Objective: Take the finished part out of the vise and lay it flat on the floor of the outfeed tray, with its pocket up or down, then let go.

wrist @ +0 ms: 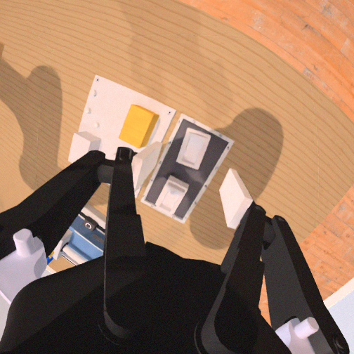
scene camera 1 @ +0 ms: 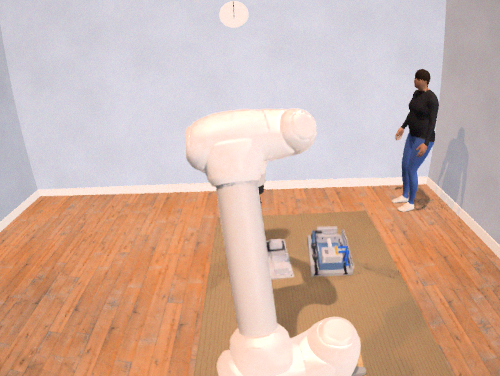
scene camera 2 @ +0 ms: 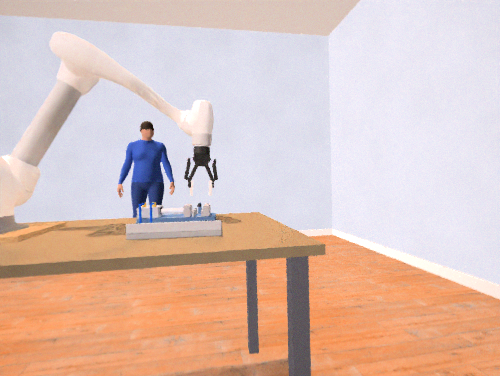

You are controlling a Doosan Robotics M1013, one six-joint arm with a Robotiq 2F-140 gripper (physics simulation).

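Places are measured from the arm's base along level axes (x ahead, y left, z up), in metres.
Pixels of known places: gripper, between the fingertips: [scene camera 2: 201, 195].
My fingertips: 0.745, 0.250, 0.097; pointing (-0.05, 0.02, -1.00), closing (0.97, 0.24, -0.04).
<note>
For each thing: its top centre in the pictures, then the offset to it from my fingertips, as dx, dy, dz. "pt": a spot on its surface instead.
- blue vise unit, centre of its top: [scene camera 2: 178, 204] [scene camera 1: 330, 238] -0.067, -0.346, -0.015
- grey base, a spot on its surface: [scene camera 2: 172, 230] pt -0.076, -0.440, -0.090
My gripper [scene camera 2: 201, 188] [wrist: 191, 166] is open and empty, raised above the outfeed tray [wrist: 215, 150]. A pale part [wrist: 194, 148] lies flat on the tray's dark floor, its pocket up, clear of both fingertips. A second pale part [wrist: 172, 195] sits in the same tray, nearer the gripper body; its pose is harder to read. The blue vise unit [scene camera 1: 330, 257] [scene camera 2: 175, 218] [wrist: 82, 240] stands beside the tray and plate; the gripper body partly covers it in the wrist view. I cannot tell whether its jaws hold anything.
A white plate [wrist: 112, 102] beside the tray carries a yellow block [wrist: 138, 125] and a white block [wrist: 84, 146]. Its white surface also shows beside the arm in scene camera 1. A grey base [scene camera 2: 172, 230] is under the vise unit. One person [scene camera 1: 421, 130] [scene camera 2: 146, 165] stands beyond the table.
</note>
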